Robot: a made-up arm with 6 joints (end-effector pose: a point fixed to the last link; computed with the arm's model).
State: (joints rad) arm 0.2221 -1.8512 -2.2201 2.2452 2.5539 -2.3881
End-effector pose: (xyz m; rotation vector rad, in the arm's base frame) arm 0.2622 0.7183 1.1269 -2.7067 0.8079 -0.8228
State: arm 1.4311 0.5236 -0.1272 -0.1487 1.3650 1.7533
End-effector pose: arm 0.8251 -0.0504 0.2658 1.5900 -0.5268 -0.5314
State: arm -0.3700 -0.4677 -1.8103 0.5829 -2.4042 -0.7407
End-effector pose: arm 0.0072 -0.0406 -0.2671 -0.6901 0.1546 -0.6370
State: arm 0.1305 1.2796 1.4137 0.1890 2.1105 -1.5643
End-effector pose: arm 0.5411 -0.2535 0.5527 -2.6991 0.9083 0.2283
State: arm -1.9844 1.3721 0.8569 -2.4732 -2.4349 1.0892
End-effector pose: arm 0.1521 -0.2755 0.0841 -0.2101 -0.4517 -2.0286
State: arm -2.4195 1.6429 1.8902 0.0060 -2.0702 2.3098
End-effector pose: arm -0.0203 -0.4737 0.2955 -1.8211 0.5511 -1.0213
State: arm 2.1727 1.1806 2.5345 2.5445 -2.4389 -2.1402
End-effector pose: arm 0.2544 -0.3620 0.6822 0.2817 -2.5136 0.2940
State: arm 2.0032 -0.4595 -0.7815 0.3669 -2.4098 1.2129
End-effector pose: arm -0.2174 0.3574 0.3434 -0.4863 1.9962 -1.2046
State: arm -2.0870 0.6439 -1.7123 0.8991 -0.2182 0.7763
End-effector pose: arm -0.7831 -0.0354 0.6142 -1.2616 1.9593 -1.7149
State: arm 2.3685 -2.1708 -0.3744 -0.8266 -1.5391 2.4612
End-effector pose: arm -0.1314 0.3074 -0.1335 0.2303 -0.3620 -1.9321
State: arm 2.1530 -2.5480 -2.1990 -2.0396 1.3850 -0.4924
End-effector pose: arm -0.6301 1.2314 0.5562 -2.1850 -2.1305 -0.5983
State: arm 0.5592 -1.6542 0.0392 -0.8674 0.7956 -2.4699
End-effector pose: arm 0.8096 0.4742 0.2363 -1.7748 -0.4160 0.3985
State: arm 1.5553 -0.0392 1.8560 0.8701 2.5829 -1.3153
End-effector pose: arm 0.4115 0.3053 0.7092 -2.0963 -0.8635 -0.4220
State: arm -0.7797 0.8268 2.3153 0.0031 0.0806 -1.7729
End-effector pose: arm -0.0477 -0.0948 0.7772 -1.3713 -1.7499 -0.5463
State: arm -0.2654 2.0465 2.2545 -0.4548 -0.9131 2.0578
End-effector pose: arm -0.2920 -0.1323 0.2016 0.1588 -0.9790 -2.8651
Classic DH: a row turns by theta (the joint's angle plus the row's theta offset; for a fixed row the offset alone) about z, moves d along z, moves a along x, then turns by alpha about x. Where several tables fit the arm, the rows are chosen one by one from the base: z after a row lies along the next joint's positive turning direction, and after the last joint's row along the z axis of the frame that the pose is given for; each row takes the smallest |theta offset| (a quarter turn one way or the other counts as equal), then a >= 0, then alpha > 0; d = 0 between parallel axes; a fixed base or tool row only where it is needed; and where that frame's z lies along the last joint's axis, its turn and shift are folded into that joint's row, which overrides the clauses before.
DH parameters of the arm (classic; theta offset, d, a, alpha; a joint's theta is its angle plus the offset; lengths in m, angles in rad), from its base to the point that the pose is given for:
base (fixed): 0 0.1866 0 1.5708
joint 1: 1.5708 -0.2746 0.046 -1.5708
joint 2: 0 -0.0178 -0.3548 1.5708
joint 3: 0 0.1242 0.1888 1.5708
joint 4: 0 0.0999 -0.2507 1.5708
joint 5: 0 -0.0198 0.0703 -1.5708
joint 6: 1.5708 0.43 0.0842 1.5708
tool (fixed): 1.5708 -0.3815 0 0

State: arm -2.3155 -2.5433 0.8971 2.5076 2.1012 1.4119
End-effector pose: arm 0.5070 0.2959 0.7661 2.4434 -0.7963 0.4536
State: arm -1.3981 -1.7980 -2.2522 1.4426 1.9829 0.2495
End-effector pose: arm 0.5068 0.3273 -0.0681 -0.5205 0.1888 -0.5970
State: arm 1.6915 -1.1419 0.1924 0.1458 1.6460 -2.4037
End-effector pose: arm 0.4235 0.9042 0.8312 -2.0036 -1.6019 0.3240
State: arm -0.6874 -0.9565 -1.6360 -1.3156 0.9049 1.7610
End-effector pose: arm -0.7821 0.5590 -0.2654 0.1861 2.4848 -0.3328
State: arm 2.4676 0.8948 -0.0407 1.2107 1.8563 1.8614
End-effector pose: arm 0.2345 0.6311 0.6457 1.6401 -0.1357 0.7223
